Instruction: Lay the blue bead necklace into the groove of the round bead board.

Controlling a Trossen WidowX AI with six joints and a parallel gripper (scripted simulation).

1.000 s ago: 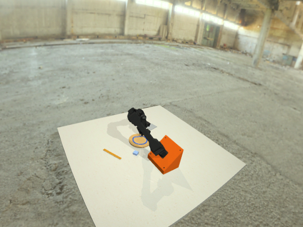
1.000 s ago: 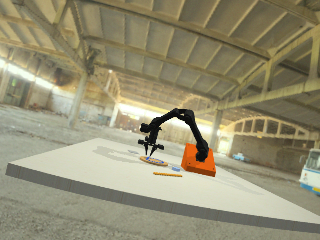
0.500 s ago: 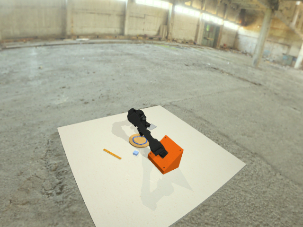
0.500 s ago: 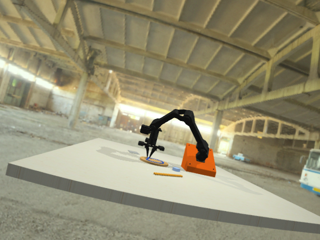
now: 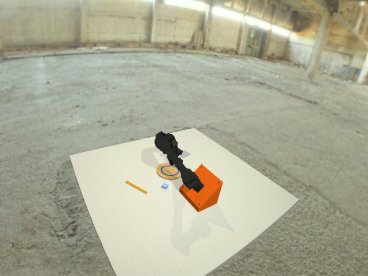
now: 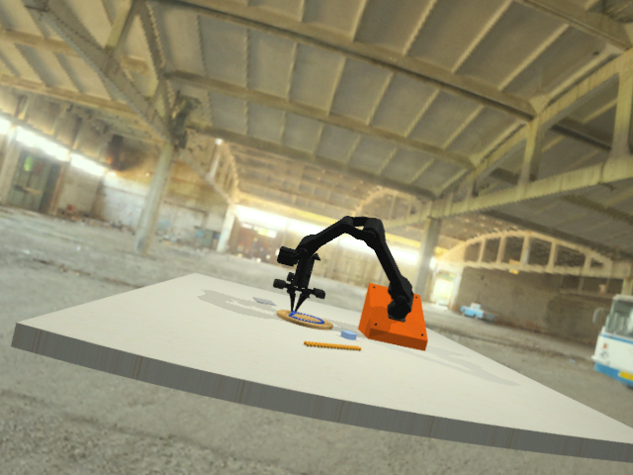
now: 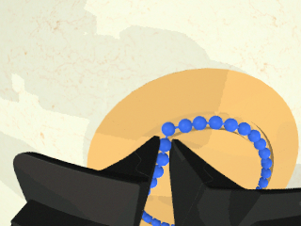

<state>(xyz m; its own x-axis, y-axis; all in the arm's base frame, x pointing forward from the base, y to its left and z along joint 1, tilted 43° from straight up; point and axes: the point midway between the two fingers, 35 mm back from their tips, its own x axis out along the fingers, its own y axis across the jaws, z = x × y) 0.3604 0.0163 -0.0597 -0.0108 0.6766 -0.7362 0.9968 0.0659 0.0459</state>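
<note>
My gripper tip is now 4 cm to the right of the round tan bead board, 4 cm past it and 1 cm above it. Also, from my gripper tip: flat grey tile: 19 cm to the right, 12 cm ahead, 1 cm below; then small light-blue block: 18 cm behind, 16 cm to the left, 1 cm below.
</note>
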